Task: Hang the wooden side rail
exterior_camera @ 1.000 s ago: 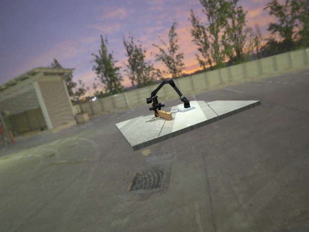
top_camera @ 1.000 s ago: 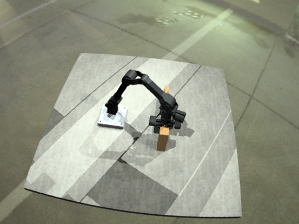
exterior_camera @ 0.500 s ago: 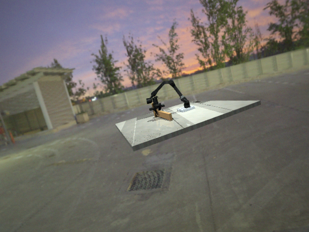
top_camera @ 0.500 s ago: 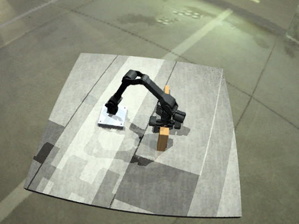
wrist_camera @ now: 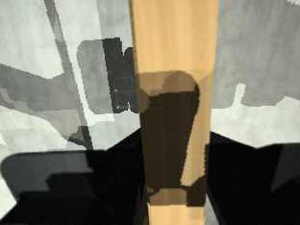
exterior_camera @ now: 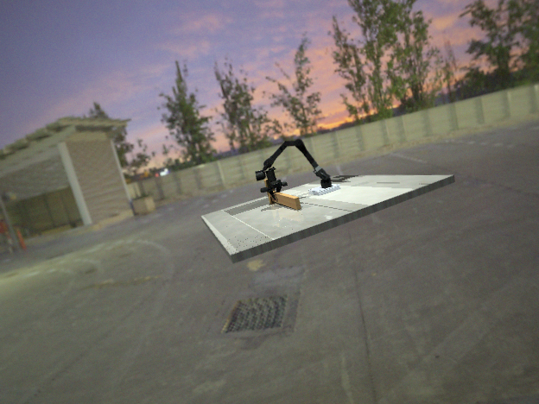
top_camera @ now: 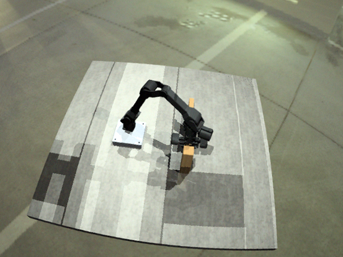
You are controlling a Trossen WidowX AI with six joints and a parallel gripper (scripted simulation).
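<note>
Right now my gripper tip is 1 cm short of the wooden headboard post, 10 cm to the left of it and 5 cm below it.
</note>
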